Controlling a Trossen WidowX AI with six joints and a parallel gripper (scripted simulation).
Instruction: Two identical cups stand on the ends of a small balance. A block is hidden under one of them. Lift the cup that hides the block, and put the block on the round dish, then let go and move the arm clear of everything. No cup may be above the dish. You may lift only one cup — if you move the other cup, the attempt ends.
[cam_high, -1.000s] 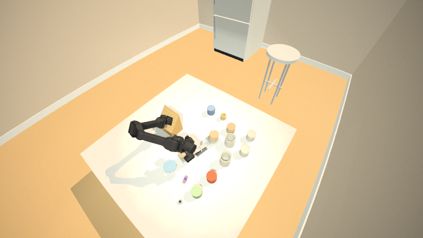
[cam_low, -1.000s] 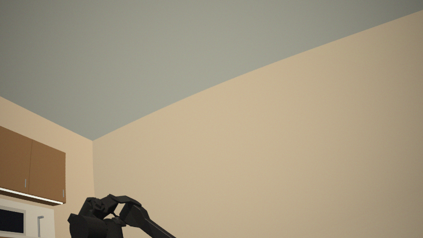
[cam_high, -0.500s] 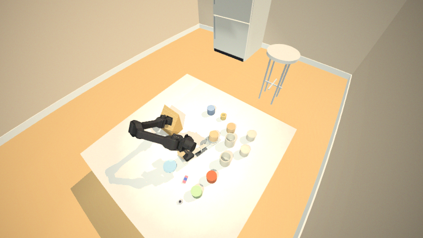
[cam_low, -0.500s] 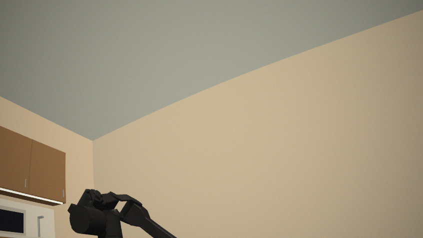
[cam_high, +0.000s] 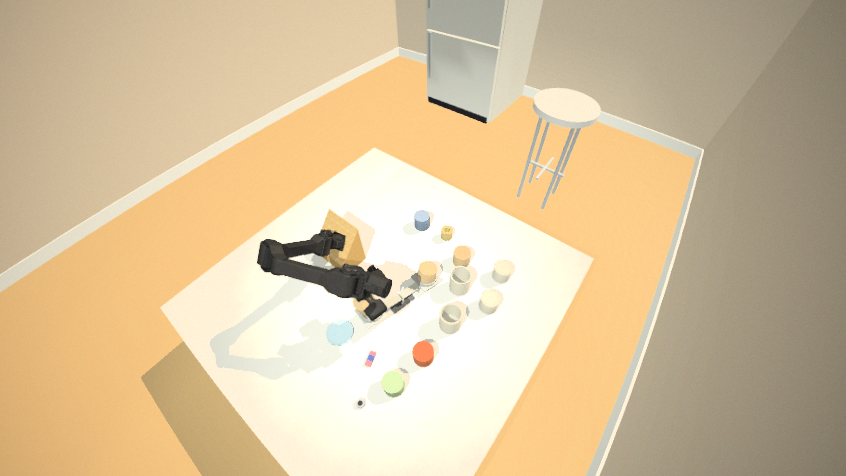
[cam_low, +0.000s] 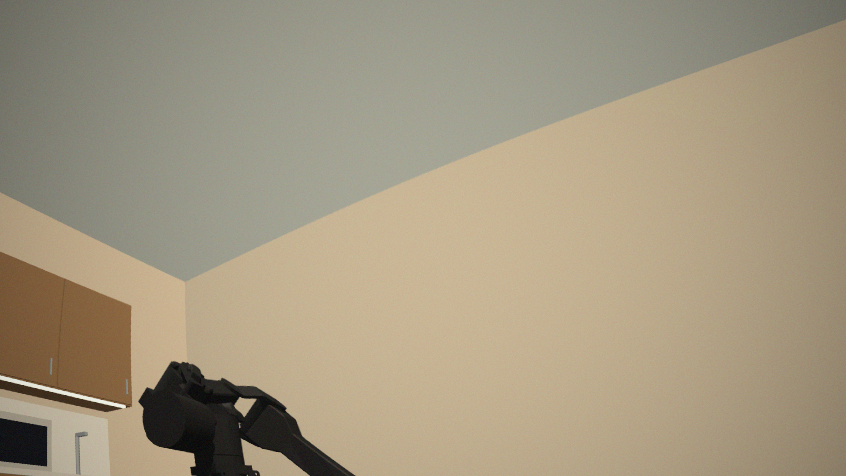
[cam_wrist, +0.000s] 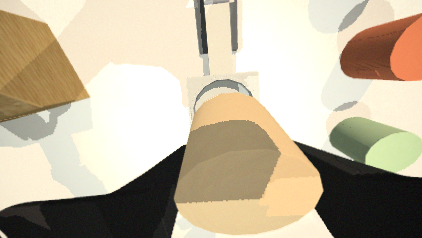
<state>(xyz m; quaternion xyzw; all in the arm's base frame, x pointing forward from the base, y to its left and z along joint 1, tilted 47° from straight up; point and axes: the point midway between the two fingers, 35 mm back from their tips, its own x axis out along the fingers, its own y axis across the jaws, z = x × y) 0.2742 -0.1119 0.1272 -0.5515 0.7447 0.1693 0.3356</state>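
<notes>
Now: the pale green block 10 mm to the left of my gripper tip and 60 mm below it. From my gripper tip the other things lie so: green cylinder 210 mm ahead, 160 mm to the right, 110 mm below; pale blue round dish 80 mm behind, 100 mm to the right, 140 mm below.
</notes>
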